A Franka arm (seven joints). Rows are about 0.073 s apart.
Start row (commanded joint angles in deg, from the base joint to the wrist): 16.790, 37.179, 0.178, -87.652, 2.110, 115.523, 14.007
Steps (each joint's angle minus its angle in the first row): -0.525, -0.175, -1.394, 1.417, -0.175, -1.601, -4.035; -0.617, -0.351, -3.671, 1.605, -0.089, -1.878, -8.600; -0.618, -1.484, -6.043, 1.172, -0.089, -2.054, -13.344; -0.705, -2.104, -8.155, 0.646, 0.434, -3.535, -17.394; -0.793, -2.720, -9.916, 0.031, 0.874, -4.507, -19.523; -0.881, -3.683, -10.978, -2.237, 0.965, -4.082, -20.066; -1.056, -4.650, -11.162, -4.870, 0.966, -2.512, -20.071; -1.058, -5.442, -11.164, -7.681, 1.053, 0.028, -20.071; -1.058, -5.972, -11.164, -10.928, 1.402, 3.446, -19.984; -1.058, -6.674, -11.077, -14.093, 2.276, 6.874, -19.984; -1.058, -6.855, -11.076, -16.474, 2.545, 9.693, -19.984
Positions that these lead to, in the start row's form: 16.265, 37.004, -1.216, -86.235, 1.935, 113.922, 9.972; 16.173, 36.828, -3.493, -86.047, 2.021, 113.645, 5.407; 16.172, 35.695, -5.865, -86.480, 2.021, 113.469, 0.663; 16.085, 35.075, -7.977, -87.006, 2.544, 111.988, -3.387; 15.997, 34.459, -9.738, -87.621, 2.984, 111.016, -5.516; 15.909, 33.496, -10.800, -89.889, 3.075, 111.441, -6.059; 15.734, 32.529, -10.984, -92.522, 3.076, 113.011, -6.064; 15.732, 31.737, -10.986, -95.333, 3.163, 115.551, -6.064; 15.732, 31.207, -10.986, -98.580, 3.512, 118.969, -5.977; 15.732, 30.505, -10.899, -101.745, 4.386, 122.397, -5.977; 15.732, 30.324, -10.898, -104.126, 4.655, 125.216, -5.977
